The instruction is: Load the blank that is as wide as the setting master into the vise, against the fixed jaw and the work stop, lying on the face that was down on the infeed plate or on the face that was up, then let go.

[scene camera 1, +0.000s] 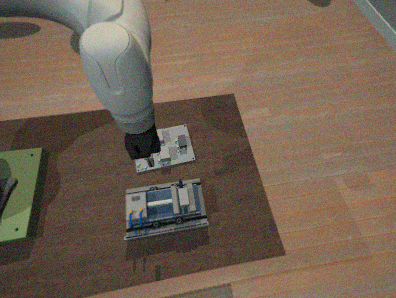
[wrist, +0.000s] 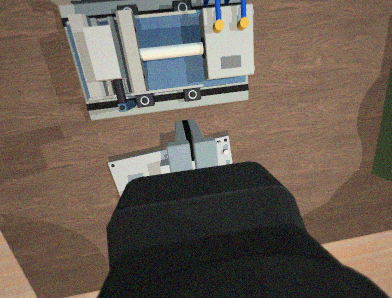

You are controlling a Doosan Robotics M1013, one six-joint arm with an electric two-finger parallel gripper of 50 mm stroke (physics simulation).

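Frame: origin at the arm's base, x left, y ahead, z down, level; metres.
Seen in the pictures: gripper, fingertip midpoint: (scene camera 1: 151,164) (wrist: 186,133).
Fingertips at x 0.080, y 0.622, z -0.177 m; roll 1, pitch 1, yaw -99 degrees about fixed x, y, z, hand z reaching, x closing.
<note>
Pixels of each thing's middle, then the offset from my fingertips to it. "pt": a spot on its surface instead. Level surfaces: height alone.
- infeed plate, surface spot: (wrist: 119,171) (scene camera 1: 190,155) pt dz +0.230, dx +0.137, dy +0.117 m
- vise, body centre: (wrist: 163,51) (scene camera 1: 164,205) dz +0.188, dx -0.088, dy +0.026 m
- pale rectangular block, body centre: (wrist: 107,55) (scene camera 1: 183,197) dz +0.140, dx -0.071, dy +0.098 m
- dark work stop, body centre: (wrist: 120,91) dz +0.148, dx -0.025, dy +0.086 m
- grey block, body centre: (scene camera 1: 182,141) dz +0.217, dx +0.201, dy +0.079 m
- vise's screw housing, surface spot: (wrist: 229,47) (scene camera 1: 136,203) pt dz +0.142, dx -0.093, dy -0.069 m
- brown mat, its level: dz +0.238 m
My gripper (scene camera 1: 151,164) (wrist: 186,133) is shut with no part between the fingertips, above the infeed plate (scene camera 1: 190,153) (wrist: 119,171). In the vise (scene camera 1: 165,233) (wrist: 170,111), a pale rectangular block (scene camera 1: 184,195) (wrist: 101,52) lies between the jaws. In the wrist view its long side appears against the outer jaw (wrist: 76,47), and its near end is at the dark work stop (wrist: 119,91). A narrow strip separates it from the inner jaw (wrist: 131,50) on the screw side. A grey block (scene camera 1: 182,142) and another block (scene camera 1: 165,159) stand on the plate. The gripper hides part of the plate.
The vise's screw housing (scene camera 1: 135,204) (wrist: 229,47) carries blue bent rods with yellow ends (scene camera 1: 141,210) (wrist: 218,25). A green board (scene camera 1: 29,195) (wrist: 385,150) lies at the left in the scene view, with a dark shape on it. The brown mat (scene camera 1: 250,220) lies under the vise and plate.
</note>
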